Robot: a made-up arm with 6 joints.
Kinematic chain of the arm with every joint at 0, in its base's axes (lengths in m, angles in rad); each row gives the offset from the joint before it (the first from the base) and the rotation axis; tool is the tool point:
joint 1: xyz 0 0 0.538 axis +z
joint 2: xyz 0.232 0 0 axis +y
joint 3: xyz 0 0 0.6 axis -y
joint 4: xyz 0 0 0.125 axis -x
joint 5: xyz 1.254 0 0 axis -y
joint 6: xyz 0.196 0 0 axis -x
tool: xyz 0 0 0
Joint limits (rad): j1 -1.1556..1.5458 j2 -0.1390..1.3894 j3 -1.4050..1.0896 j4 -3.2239..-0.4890 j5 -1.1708..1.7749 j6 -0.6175..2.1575
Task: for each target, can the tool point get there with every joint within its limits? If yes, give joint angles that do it. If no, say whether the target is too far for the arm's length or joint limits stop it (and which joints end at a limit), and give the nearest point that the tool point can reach.
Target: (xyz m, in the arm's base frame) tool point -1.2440 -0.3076 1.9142
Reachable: no: joint limits stop it (at a limit: joint 1, joint 2, joint 3, joint 5) | nearest point -0.0132 -0.4142 2.3411 | short by 1.307 m
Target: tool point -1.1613 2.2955 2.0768
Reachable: no: too far | nearest point -0.1244 1.7751 1.7028 | short by 1.219 m
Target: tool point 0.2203 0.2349 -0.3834
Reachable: yes | joints 1.3012 0.8191 -1.1208 -1.5978 0.8698 -0.0496
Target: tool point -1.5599 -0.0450 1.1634
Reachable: no: joint limits stop it (at a limit: joint 2, joint 3) | nearest point -0.4635 -0.0134 0.2291 | short by 1.441 m
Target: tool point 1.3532 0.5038 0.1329
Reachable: yes | joints 0.3908 0.2859 -0.5071 -2.5307 0.4574 1.7646
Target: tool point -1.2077 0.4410 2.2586
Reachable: no: joint limits stop it (at a limit: joint 1, joint 2, joint 3, joint 5) | nearest point -0.1686 0.4810 2.4277 | short by 1.054 m
